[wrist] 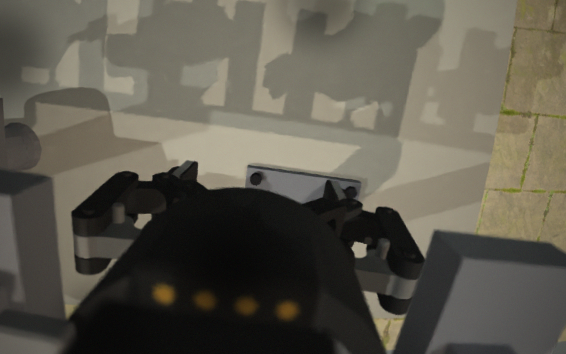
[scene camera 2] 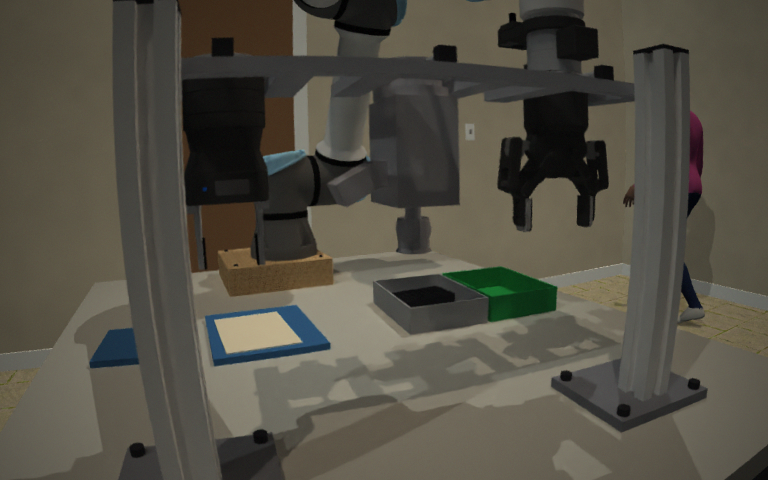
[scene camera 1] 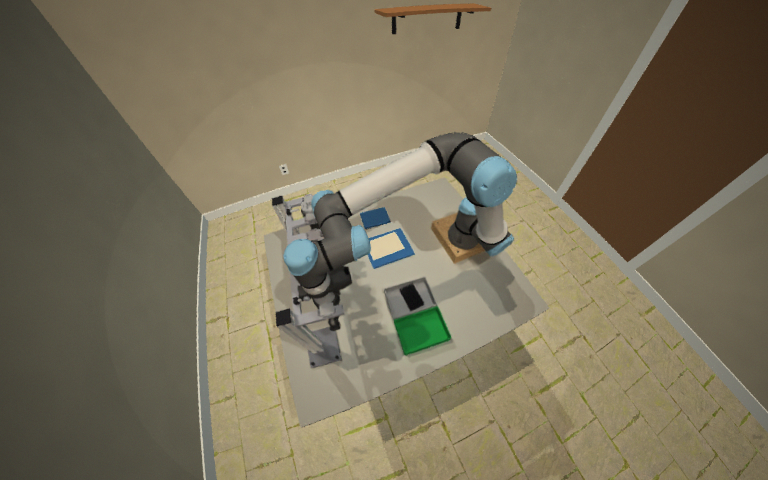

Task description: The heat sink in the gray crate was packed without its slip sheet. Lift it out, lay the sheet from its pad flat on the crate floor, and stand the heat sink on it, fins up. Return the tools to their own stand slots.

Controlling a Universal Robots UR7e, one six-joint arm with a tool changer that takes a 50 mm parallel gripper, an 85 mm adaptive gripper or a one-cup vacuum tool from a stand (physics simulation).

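Frame: origin at the arm's base, x ahead, y left, z up, level; centimetres.
Where they show: arm's base, origin of its link: (scene camera 2: 284,254) (scene camera 1: 463,236).
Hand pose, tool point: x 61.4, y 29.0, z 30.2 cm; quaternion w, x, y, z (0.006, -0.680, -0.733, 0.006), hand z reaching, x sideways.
Note:
Each offset is from my tool point to the top centre of the thing. "pt": to the spot under its first point.
The black heat sink {dx -29.9, dy -6.8, dz -32.8 cm} (scene camera 1: 411,297) (scene camera 2: 424,295) lies inside the gray crate {dx -28.9, dy -6.2, dz -31.8 cm} (scene camera 1: 396,306) (scene camera 2: 447,318); its fins are hard to make out. The cream slip sheet {dx -24.5, dy -35.6, dz -34.9 cm} (scene camera 1: 386,246) (scene camera 2: 257,332) lies flat on its blue pad (scene camera 1: 407,252) (scene camera 2: 312,335). The 85 mm adaptive gripper (scene camera 2: 553,217) (wrist: 260,182) hangs in the end slot of the tool stand (scene camera 1: 324,353) (scene camera 2: 656,226), with the arm's wrist right above it. Its fingers are spread open and empty. Whether the coupling is locked does not show. The heat sink and sheet do not show in the wrist view.
The parallel gripper (scene camera 2: 225,147) and the vacuum tool {dx +1.3, dy -19.0, dz +0.3 cm} (scene camera 2: 416,147) hang in the other stand slots. A green crate {dx -30.1, dy +8.0, dz -31.8 cm} (scene camera 1: 421,331) (scene camera 2: 523,303) adjoins the gray one. A smaller blue pad {pt dx -22.9, dy -54.5, dz -35.1 cm} (scene camera 1: 374,217) (scene camera 2: 116,346) lies beside the sheet's pad. A person (scene camera 2: 695,152) stands behind the right post.

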